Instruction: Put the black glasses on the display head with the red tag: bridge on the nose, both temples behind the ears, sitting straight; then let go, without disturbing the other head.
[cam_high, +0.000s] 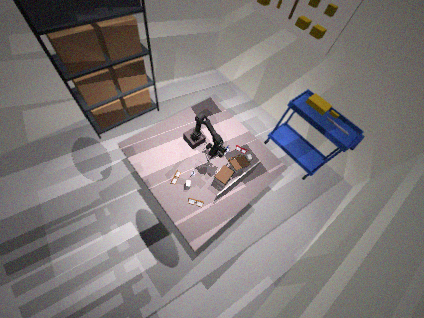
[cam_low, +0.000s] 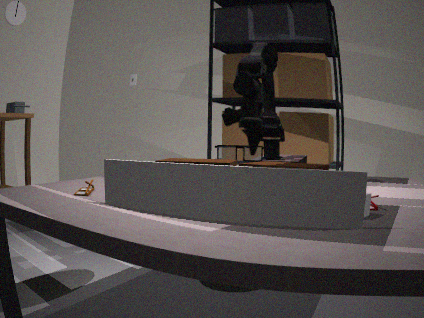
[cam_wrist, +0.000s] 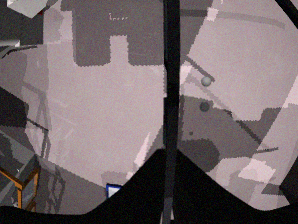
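Right now my gripper tip is 260 mm to the left of the peg and 90 mm above it. The rest, counted from my gripper tip: white wall (340 mm ahead, 60 mm below, 40 mm to the left).
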